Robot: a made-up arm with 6 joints.
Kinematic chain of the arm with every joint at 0, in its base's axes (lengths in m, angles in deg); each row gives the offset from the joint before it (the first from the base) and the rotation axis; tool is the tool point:
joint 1: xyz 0 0 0.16 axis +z
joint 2: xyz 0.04 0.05 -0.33 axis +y
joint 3: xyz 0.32 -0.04 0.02 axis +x
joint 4: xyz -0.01 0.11 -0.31 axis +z
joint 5: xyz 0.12 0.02 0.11 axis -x
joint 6: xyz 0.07 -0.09 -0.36 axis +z
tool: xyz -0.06 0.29 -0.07
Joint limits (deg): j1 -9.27..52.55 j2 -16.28..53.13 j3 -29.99..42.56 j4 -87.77..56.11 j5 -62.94..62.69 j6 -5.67..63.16
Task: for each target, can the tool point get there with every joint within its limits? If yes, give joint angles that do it. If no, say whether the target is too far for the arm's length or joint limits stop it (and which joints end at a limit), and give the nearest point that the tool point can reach.
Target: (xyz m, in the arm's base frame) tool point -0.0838 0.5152 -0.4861
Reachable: yes | joints 24.87 -7.74 16.20 35.08 -41.48 43.74
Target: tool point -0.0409 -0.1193 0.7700
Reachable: no: joint limits stop it (at a limit: joint 1, joint 2, joint 3, joint 5, joint 6) | nearest point -0.4243 0.4157 0.1127 | short by 0.930 m
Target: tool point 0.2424 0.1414 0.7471
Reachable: no: joint limits stop it (at a limit: joint 1, joint 2, joint 3, joint 5, joint 6) | nearest point 0.4536 0.5451 0.2173 | short by 0.699 m
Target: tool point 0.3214 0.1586 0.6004
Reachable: no: joint limits stop it (at a limit: joint 1, joint 2, joint 3, joint 5, joint 6) | nearest point 0.5008 0.5280 0.2228 | short by 0.558 m
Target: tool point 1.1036 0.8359 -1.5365
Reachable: no: too far | nearest point 0.5365 0.4063 -0.8041 | short by 1.021 m
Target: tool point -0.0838 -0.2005 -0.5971
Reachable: yes | joints 15.69 30.98 -13.76 -39.82 50.82 51.51
